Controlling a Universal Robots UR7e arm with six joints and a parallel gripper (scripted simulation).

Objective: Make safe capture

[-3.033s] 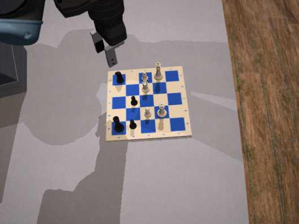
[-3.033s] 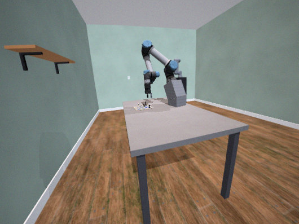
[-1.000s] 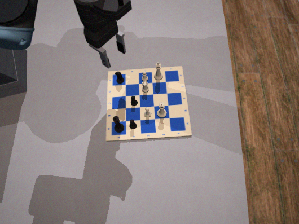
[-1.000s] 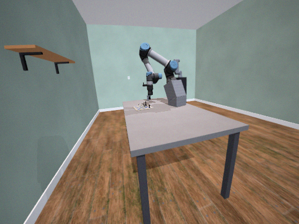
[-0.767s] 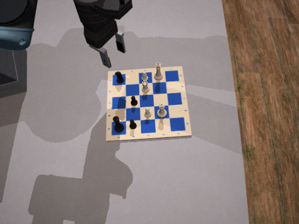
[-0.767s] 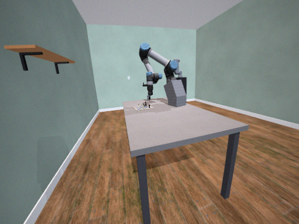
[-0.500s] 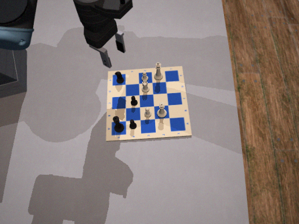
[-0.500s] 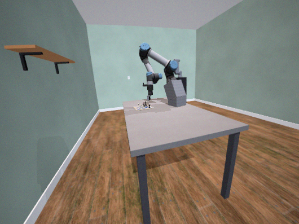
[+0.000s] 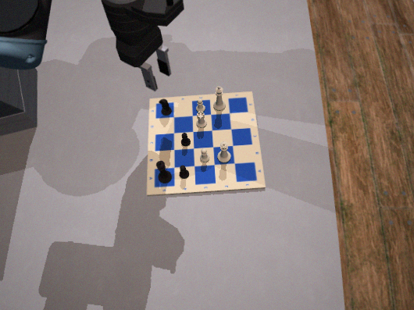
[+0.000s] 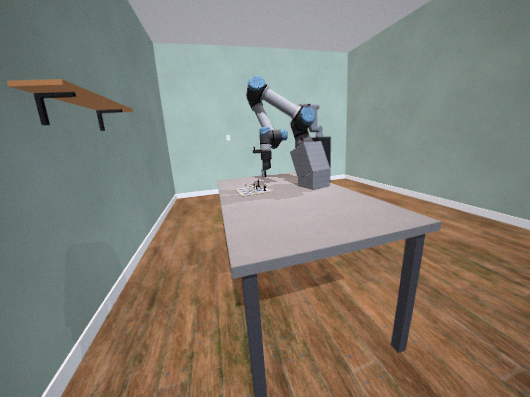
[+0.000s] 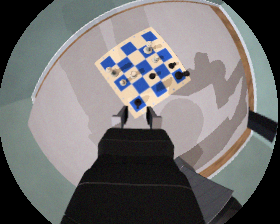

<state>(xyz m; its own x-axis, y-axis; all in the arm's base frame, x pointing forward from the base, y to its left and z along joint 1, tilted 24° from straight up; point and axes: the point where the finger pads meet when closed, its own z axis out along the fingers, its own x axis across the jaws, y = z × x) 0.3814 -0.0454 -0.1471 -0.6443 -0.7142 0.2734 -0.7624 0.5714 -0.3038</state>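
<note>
Now: hand 100 mm above the black knight. Round my hand: chessboard (70 mm ahead, 80 mm to the right, 120 mm below); then black queen (10 mm behind, 150 mm to the right, 90 mm below); then white king (110 mm ahead, 90 mm below).
</note>
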